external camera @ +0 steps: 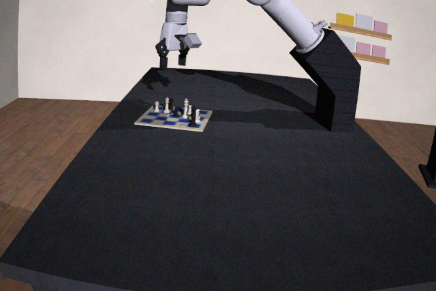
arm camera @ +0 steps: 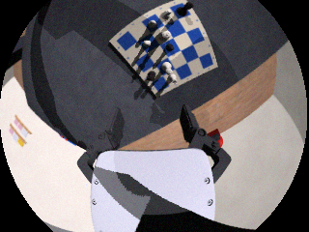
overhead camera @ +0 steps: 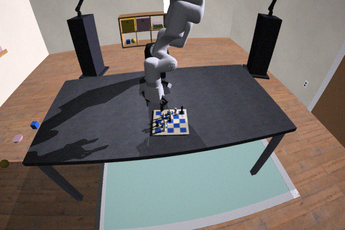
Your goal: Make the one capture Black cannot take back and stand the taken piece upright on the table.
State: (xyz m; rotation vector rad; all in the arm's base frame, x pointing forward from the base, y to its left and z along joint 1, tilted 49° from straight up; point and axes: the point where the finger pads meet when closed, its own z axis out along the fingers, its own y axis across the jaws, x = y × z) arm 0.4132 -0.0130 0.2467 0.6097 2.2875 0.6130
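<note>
Now: the blue-and-cream chessboard 5 cm behind my hand, 7 cm to the left of it and 16 cm below it. From my hand the other things lie so: white piece: 8 cm behind, 7 cm to the left, 13 cm below.
</note>
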